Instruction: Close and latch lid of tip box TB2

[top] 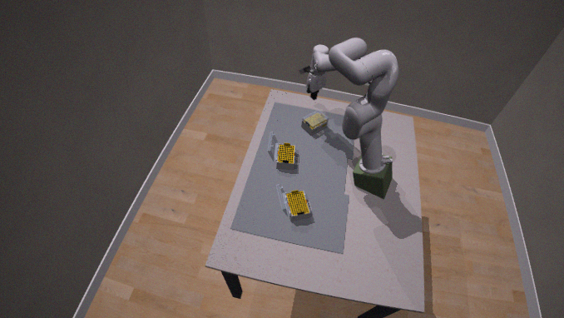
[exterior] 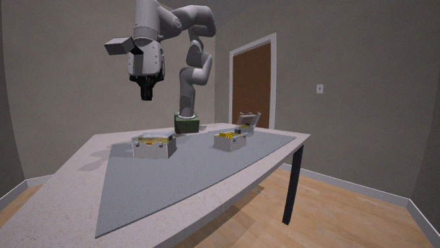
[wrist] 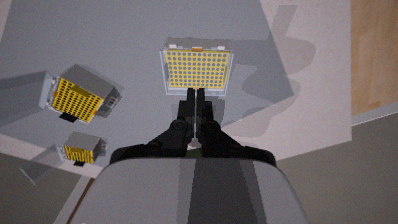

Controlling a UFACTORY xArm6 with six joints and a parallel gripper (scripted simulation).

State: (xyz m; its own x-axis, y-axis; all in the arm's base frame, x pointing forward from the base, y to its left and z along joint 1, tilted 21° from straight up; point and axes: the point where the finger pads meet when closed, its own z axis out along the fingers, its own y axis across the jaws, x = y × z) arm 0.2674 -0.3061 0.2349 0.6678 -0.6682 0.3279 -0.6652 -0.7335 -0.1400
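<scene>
Now: hand 30 mm past the lid, 30 mm to the right of it and 150 mm above it. The rest, counted from my hand: tip box (30 mm behind, 30 mm to the left, 160 mm below); bench tape (70 mm behind, 70 mm to the left, 200 mm below).
</scene>
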